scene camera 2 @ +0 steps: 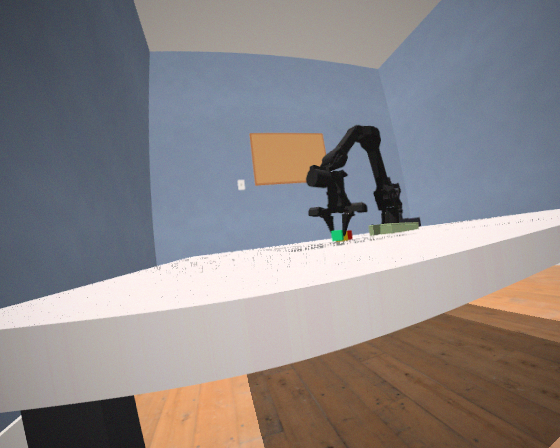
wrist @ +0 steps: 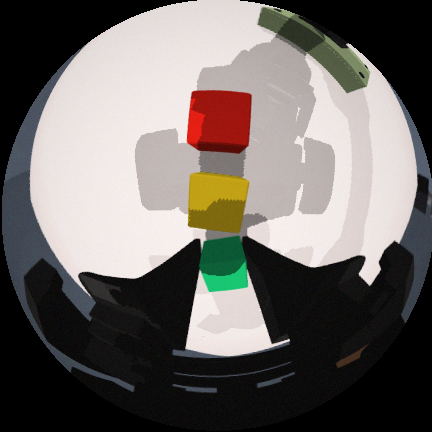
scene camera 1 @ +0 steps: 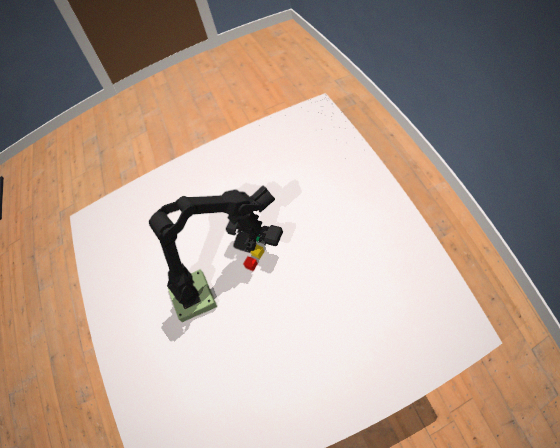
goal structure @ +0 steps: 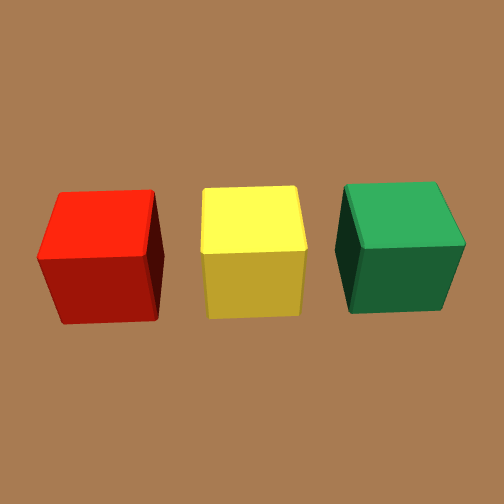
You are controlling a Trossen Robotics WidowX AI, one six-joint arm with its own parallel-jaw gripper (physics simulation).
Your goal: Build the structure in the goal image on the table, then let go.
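Places are measured from the arm's base along level axes (x ahead, y left, z up), in millimetres.
Pixels of known places: gripper, fingertip midpoint: [scene camera 2: 338, 236] [wrist: 220, 242] [scene camera 1: 260, 242]; arm's base at its link origin: [scene camera 2: 391, 224] [scene camera 1: 189, 297].
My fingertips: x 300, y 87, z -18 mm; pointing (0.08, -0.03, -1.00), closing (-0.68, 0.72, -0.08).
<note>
For each thing: its top centre in the pictures, then the offset to it from my fingertips. Level surfaces: height alone.
- red cube at its top centre: [wrist: 218, 114] [scene camera 1: 249, 261] [scene camera 2: 345, 230] 15 mm up, 63 mm back, 58 mm right
- yellow cube at its top centre: [wrist: 215, 205] [scene camera 1: 256, 249] [scene camera 2: 340, 231] 15 mm up, 24 mm back, 26 mm right
- green cube at its top centre: [wrist: 224, 278] [scene camera 2: 336, 230] [scene camera 1: 261, 234] 20 mm up, 12 mm ahead, 15 mm left
- white table at its surface level: 18 mm down
A red cube [scene camera 1: 250, 263] [scene camera 2: 349, 235] [wrist: 220, 121] lies on the white table. A yellow cube [scene camera 1: 257, 251] [scene camera 2: 345, 238] [wrist: 218, 202] lies beside it, with a narrow gap between them in the wrist view. My gripper [scene camera 2: 338, 234] [wrist: 220, 242] is shut on a green cube [scene camera 1: 258, 239] [scene camera 2: 337, 235] [wrist: 224, 264]. The green cube is low, at or just above the table; its contact with the table is too small to tell. It is in line with the other two, on the yellow cube's far side from the red one, with a small gap in the wrist view.
The arm's green base [scene camera 1: 210, 303] [scene camera 2: 395, 229] [wrist: 345, 75] stands on the white table [scene camera 1: 350, 300] [scene camera 2: 200, 285] [wrist: 100, 125], nearer the red cube than the green one. The arm's shadow falls around the cubes.
</note>
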